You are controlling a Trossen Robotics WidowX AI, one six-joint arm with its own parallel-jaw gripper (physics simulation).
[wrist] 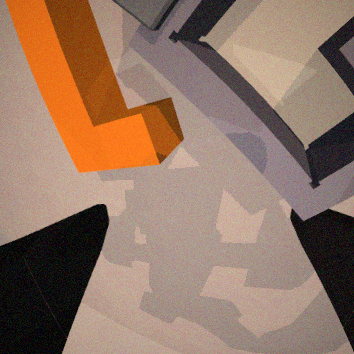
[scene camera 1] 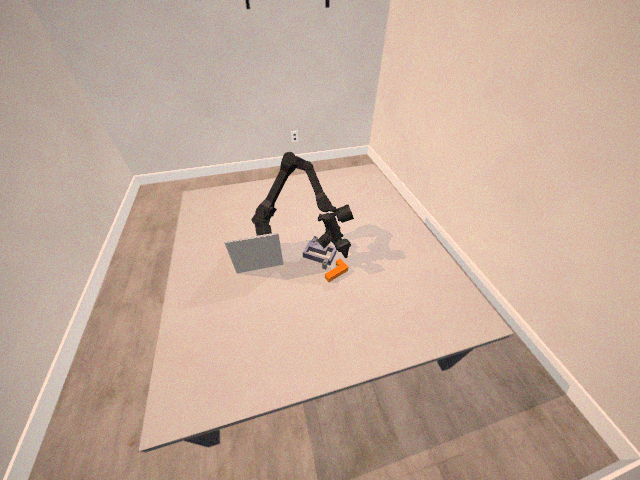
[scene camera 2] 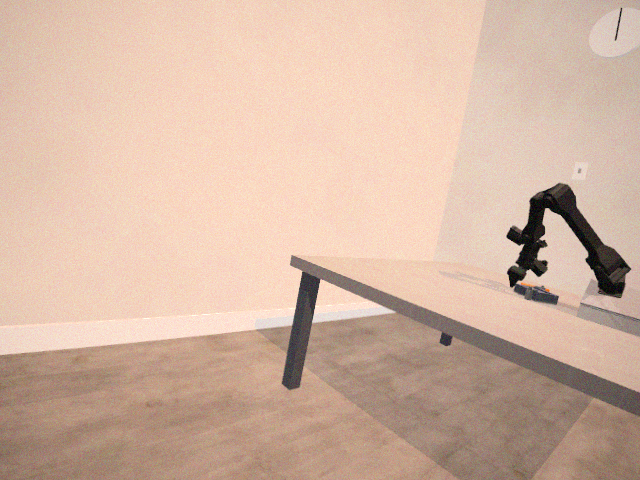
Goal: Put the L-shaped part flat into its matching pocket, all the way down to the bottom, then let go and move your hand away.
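Observation:
The orange L-shaped part lies flat on the table beside the pocket block, outside its pocket. In the wrist view its long leg runs out of the top edge and its short leg points right, towards the block. The lavender-grey block has a dark-walled pocket with a pale bottom, partly cut off in the wrist view. My gripper is open and empty, above the table by the block. In the wrist view the part's short leg is ahead of the left finger.
A grey clamp-like piece stands at the block's edge near the part. An upright grey panel stands in front of the arm's base, left of the block in scene camera 1. All stand on the pale table.

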